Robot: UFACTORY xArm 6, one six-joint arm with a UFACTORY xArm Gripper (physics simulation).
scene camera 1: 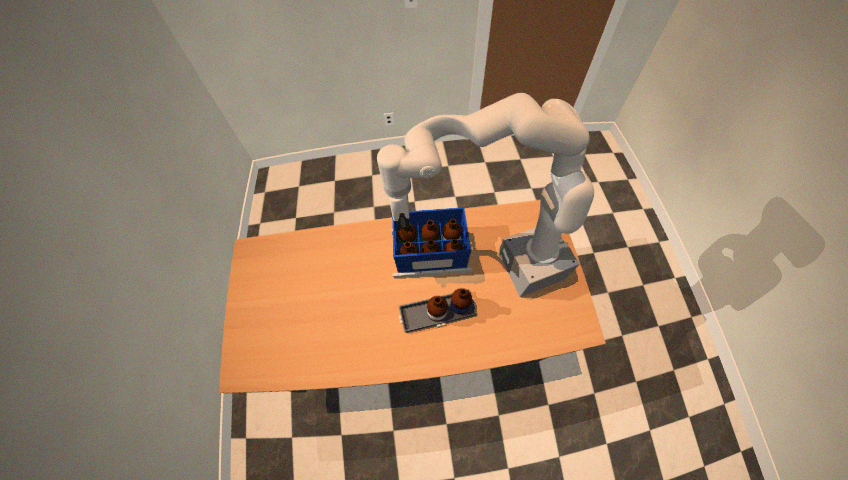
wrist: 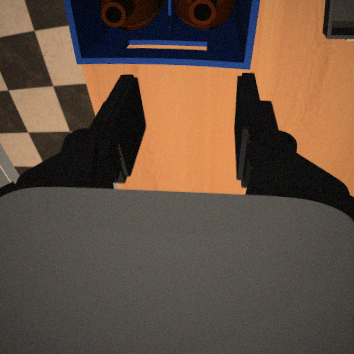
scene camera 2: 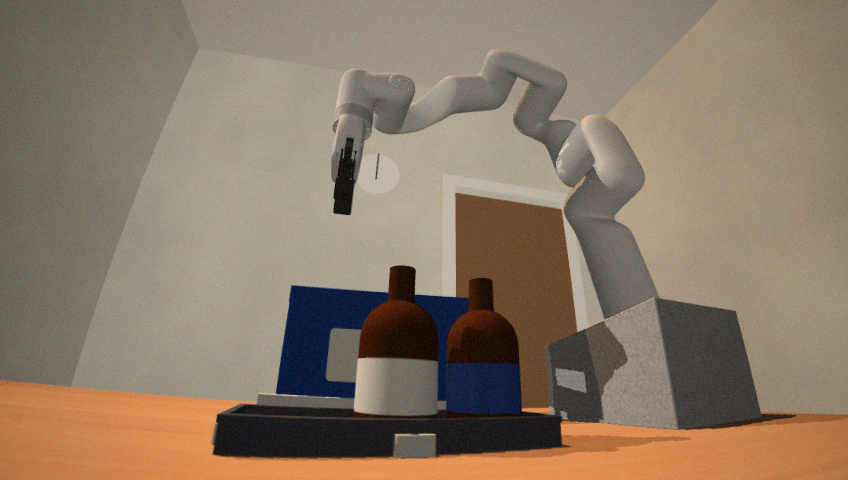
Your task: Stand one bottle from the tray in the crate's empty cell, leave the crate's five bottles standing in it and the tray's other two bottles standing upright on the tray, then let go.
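Places are measured from the arm's base along level axes (x ahead, y down, z left), in centimetres.
Pixels of known places: gripper, between the fingertips: (scene camera 1: 403, 220) (wrist: 187, 99) (scene camera 2: 342, 207); arm's base, origin of its link: (scene camera 1: 542, 250) (scene camera 2: 639, 330).
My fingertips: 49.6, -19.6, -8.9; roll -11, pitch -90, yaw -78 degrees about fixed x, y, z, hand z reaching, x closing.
Ahead of a thing's pixels: the offset from my fingertips to its top centre, as dx, dy, dz. "spot": to the spot under its first point. Level surfaces: height alone.
The blue crate @(-8.8, +15.7, -3.5) (scene camera 1: 414, 263) (scene camera 2: 309, 333) (wrist: 165, 64) stands on the table with a brown bottle standing in each of its six cells. Two of these bottles, one at the left (wrist: 114, 14) and one at the right (wrist: 202, 11), show in the wrist view. The dark tray @(-7.6, +30.6, +21.8) (scene camera 1: 414, 318) (scene camera 2: 297, 437) lies in front of the crate. It bears a white-labelled bottle @(-7.4, +17.2, +22.1) (scene camera 1: 437, 307) (scene camera 2: 397, 380) and a blue-labelled bottle @(-16.4, +17.2, +20.7) (scene camera 1: 461, 300) (scene camera 2: 483, 380), both upright. My gripper (scene camera 1: 402, 221) (scene camera 2: 342, 212) (wrist: 187, 99) is open and empty, high above the crate's left end, apart from the bottles.
A pale strip @(spot: +0.6, +30.3, +6.2) (scene camera 1: 410, 274) (scene camera 2: 297, 400) lies along the crate's front foot. The robot's grey base (scene camera 1: 535, 279) (scene camera 2: 708, 362) stands at the right of the crate and tray. The wooden table @(dy +33.2) (scene camera 1: 297, 309) (scene camera 2: 119, 434) (wrist: 295, 130) has its back edge close behind the crate.
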